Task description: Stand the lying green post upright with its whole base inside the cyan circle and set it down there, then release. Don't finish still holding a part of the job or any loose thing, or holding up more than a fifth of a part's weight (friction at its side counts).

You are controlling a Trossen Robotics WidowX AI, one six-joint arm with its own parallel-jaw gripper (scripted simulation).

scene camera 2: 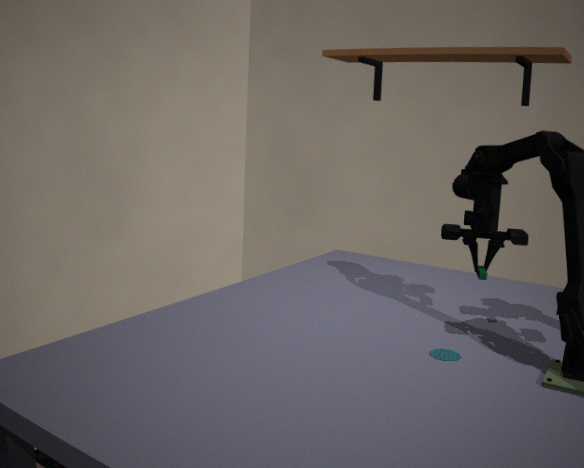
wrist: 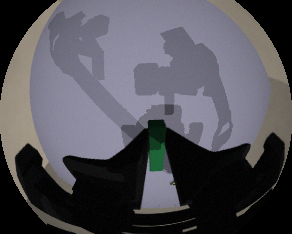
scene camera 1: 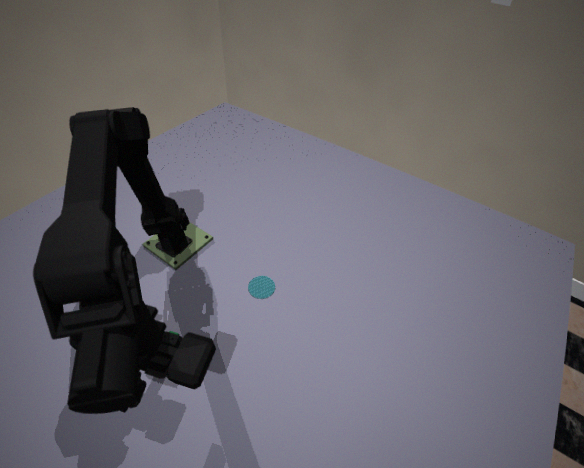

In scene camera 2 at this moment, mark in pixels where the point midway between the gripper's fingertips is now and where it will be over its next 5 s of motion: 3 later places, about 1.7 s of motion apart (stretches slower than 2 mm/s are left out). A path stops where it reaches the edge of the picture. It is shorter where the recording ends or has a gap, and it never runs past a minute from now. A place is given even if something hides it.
My gripper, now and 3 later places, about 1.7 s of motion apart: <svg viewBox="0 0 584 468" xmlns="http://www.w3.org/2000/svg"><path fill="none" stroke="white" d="M480 272L455 267L450 279L444 288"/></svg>
